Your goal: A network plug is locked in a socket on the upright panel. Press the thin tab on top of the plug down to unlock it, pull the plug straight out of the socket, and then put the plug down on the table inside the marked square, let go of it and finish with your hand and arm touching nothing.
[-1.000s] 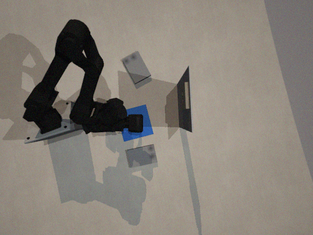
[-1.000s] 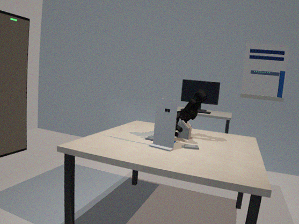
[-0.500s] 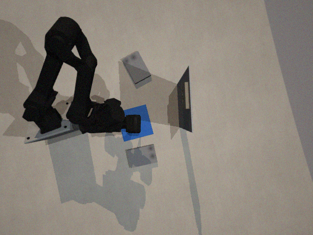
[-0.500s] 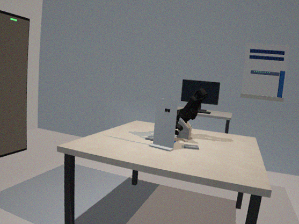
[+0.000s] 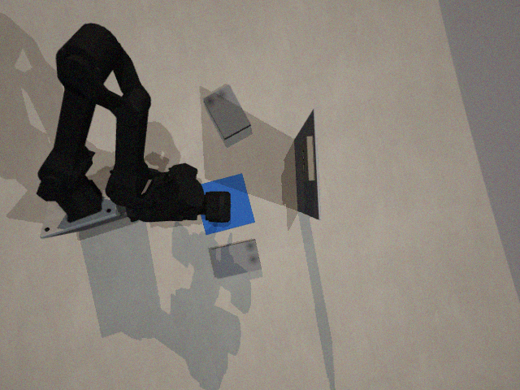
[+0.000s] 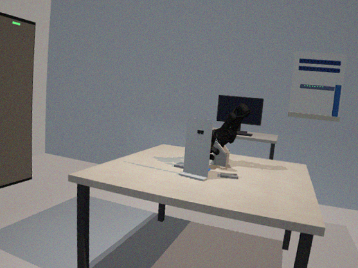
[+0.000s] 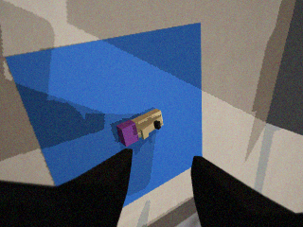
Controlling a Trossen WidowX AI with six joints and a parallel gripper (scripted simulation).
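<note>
Now: gripper tip 4 cm above the blue marked square and 1 cm short of it. Round my gripper tip: upright panel: 20 cm ahead, 12 cm above.
</note>
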